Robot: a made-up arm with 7 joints. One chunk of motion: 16 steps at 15 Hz.
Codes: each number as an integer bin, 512 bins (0 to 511) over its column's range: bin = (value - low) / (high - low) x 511, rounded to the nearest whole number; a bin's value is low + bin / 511 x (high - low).
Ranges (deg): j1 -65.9..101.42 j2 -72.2..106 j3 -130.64..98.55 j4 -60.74..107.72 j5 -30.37..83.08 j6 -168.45..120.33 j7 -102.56..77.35
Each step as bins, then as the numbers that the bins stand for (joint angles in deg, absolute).
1 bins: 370 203 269 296 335 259 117
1 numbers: 55.25 -1.41 -9.99 36.84 44.01 -22.08 -61.37
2 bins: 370 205 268 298 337 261 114
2 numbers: 55.25 -0.71 -10.44 37.50 44.45 -20.95 -62.42
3 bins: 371 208 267 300 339 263 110
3 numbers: 55.58 0.34 -10.89 38.16 44.89 -19.82 -63.83
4 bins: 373 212 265 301 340 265 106
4 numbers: 56.23 1.73 -11.78 38.49 45.12 -18.69 -65.24
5 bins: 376 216 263 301 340 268 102
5 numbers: 57.22 3.13 -12.68 38.49 45.12 -17.00 -66.65
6 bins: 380 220 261 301 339 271 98
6 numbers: 58.53 4.52 -13.58 38.49 44.89 -15.30 -68.06
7 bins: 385 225 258 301 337 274 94
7 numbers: 60.16 6.26 -14.92 38.49 44.45 -13.61 -69.47
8 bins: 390 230 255 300 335 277 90
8 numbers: 61.80 8.01 -16.27 38.16 44.01 -11.91 -70.87
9 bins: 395 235 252 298 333 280 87
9 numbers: 63.44 9.75 -17.61 37.50 43.56 -10.21 -71.93
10 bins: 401 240 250 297 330 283 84
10 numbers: 65.40 11.49 -18.51 37.17 42.90 -8.52 -72.99
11 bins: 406 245 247 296 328 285 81
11 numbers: 67.04 13.24 -19.86 36.84 42.45 -7.39 -74.04
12 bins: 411 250 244 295 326 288 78
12 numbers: 68.68 14.98 -21.20 36.51 42.01 -5.69 -75.10
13 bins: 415 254 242 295 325 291 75
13 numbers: 69.99 16.38 -22.10 36.51 41.79 -4.00 -76.15
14 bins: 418 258 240 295 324 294 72
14 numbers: 70.97 17.77 -23.00 36.51 41.56 -2.30 -77.21
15 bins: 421 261 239 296 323 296 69
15 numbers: 71.95 18.82 -23.45 36.84 41.34 -1.17 -78.27
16 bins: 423 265 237 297 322 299 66
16 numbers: 72.61 20.21 -24.34 37.17 41.12 0.52 -79.32
